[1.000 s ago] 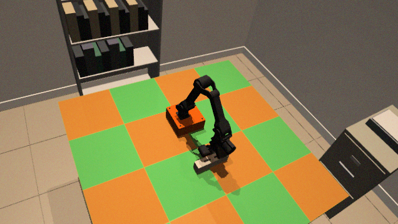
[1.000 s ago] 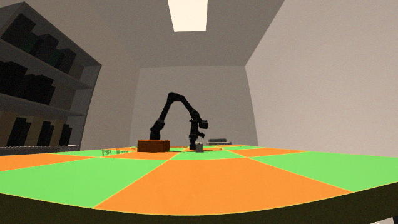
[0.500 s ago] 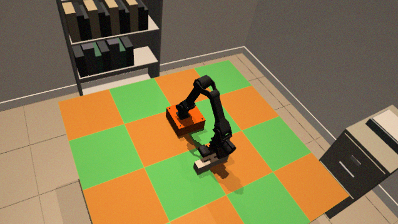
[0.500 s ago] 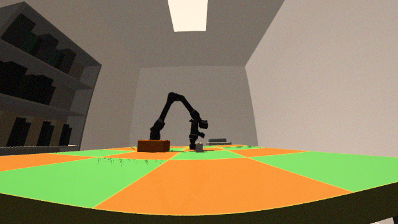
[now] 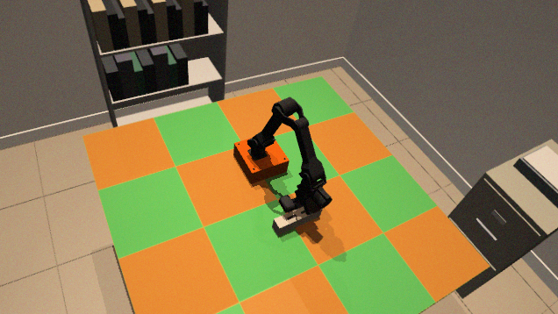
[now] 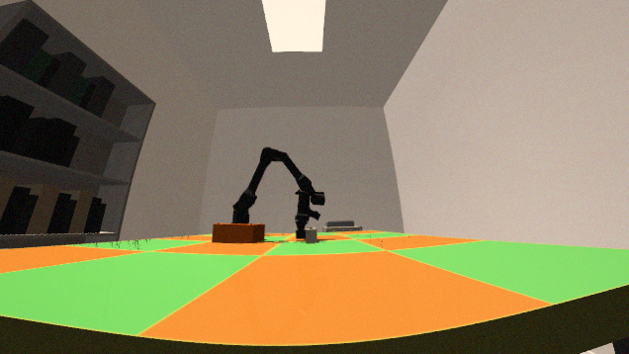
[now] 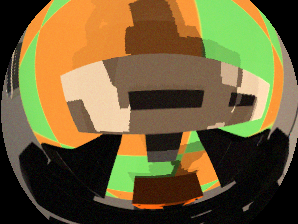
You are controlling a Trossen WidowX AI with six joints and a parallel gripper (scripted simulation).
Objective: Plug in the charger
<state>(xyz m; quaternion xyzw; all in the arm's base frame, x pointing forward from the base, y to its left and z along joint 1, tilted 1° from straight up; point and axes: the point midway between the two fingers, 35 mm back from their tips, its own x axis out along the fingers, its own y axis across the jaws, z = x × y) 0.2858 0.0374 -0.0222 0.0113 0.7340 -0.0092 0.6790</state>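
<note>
Right now my gripper tip is 10 mm short of the dark charger and 10 mm below it.
</note>
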